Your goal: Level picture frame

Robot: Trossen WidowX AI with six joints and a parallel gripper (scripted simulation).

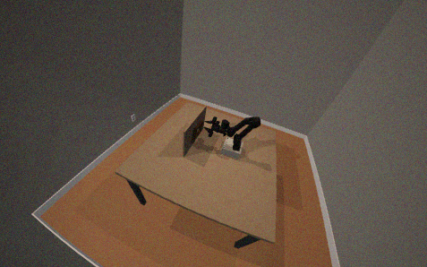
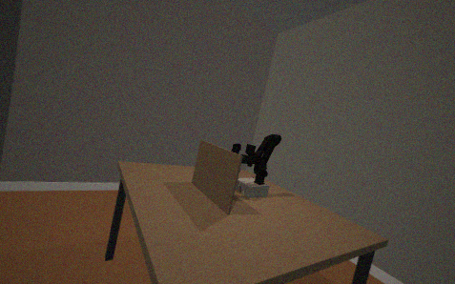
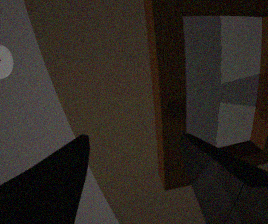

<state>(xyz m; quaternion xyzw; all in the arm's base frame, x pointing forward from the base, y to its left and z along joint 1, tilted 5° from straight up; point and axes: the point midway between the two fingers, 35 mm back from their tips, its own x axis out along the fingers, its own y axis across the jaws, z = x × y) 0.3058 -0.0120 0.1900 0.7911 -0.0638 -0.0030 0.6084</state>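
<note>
My gripper tip is 60 mm short of the picture frame and 80 mm above it. Also, from my gripper tip: wall panel (70 mm ahead, 90 mm below).
</note>
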